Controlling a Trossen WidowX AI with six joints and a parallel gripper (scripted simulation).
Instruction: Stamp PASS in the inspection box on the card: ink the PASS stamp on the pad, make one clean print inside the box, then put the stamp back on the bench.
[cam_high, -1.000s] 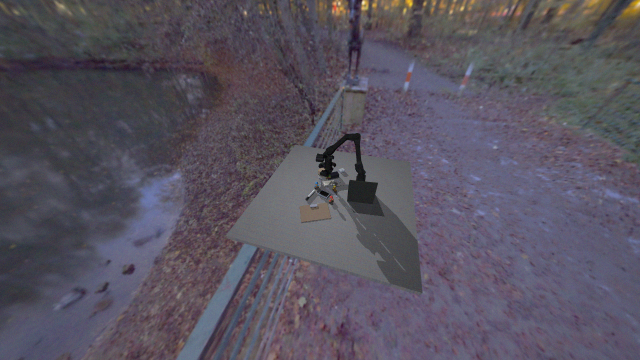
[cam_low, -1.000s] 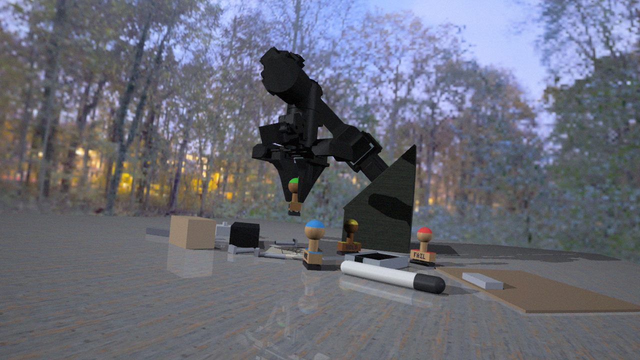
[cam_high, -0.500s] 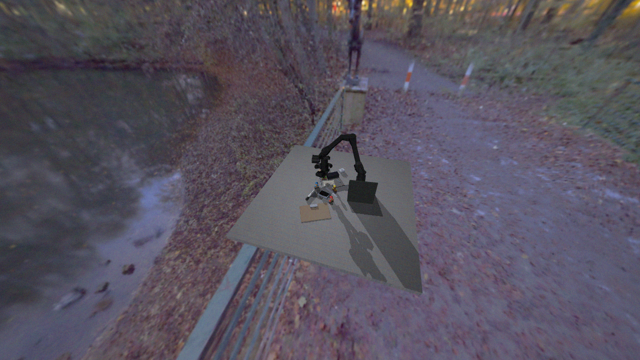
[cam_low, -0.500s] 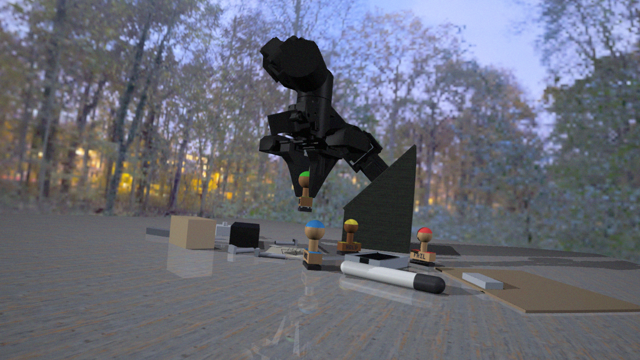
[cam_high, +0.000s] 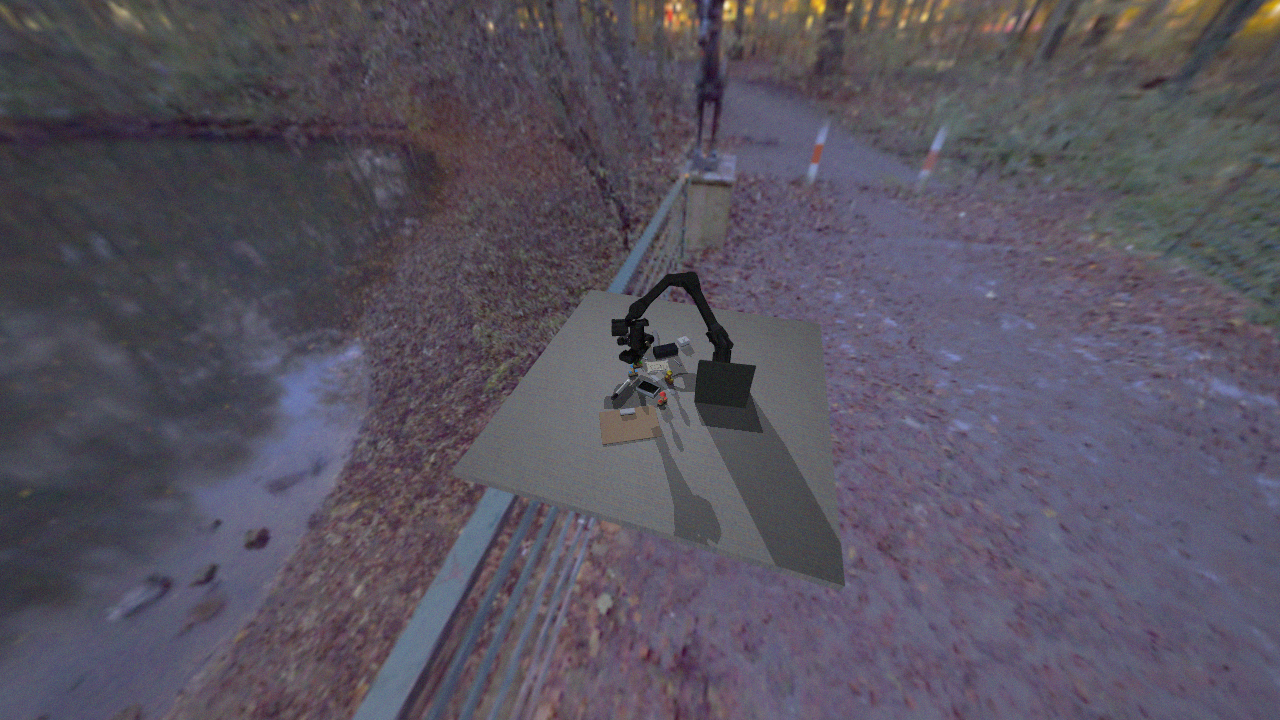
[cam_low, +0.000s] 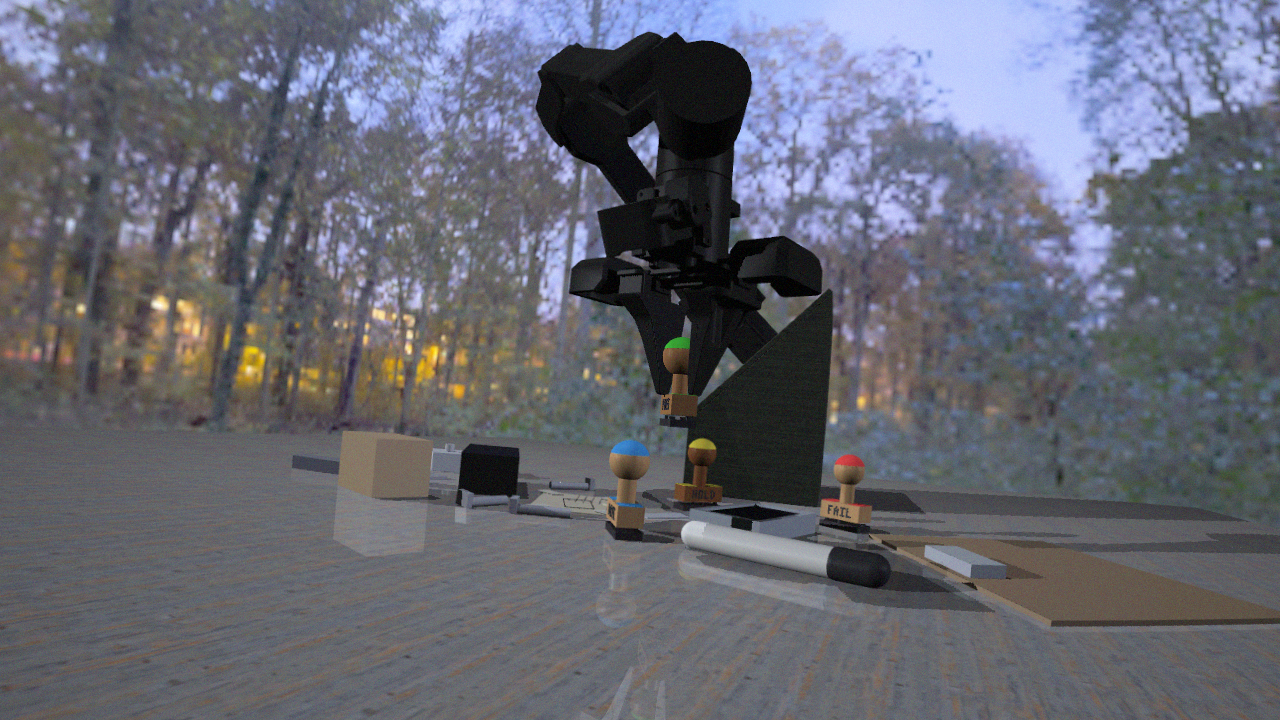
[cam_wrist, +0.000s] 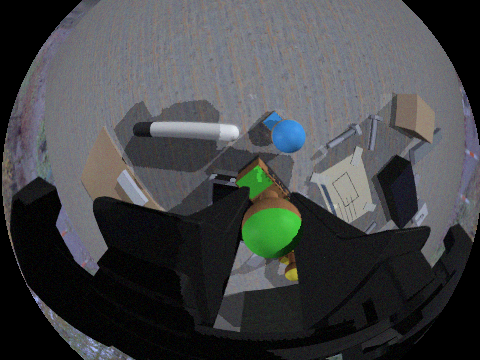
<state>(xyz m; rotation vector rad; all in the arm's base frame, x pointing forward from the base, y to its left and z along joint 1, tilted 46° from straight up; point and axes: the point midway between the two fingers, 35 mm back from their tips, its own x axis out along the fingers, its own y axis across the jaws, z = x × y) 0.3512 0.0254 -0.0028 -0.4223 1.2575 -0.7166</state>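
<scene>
Now: the marker 11 cm to the left of my gripper tip, 9 cm below it and 5 cm ahead of it. From my gripper tip the other things lie so: ink pad: 9 cm below, 6 cm behind, 5 cm to the left; blue-topped stamp: 8 cm below, 3 cm ahead, 2 cm to the right; green-topped stamp: right at my gripper tip.
</scene>
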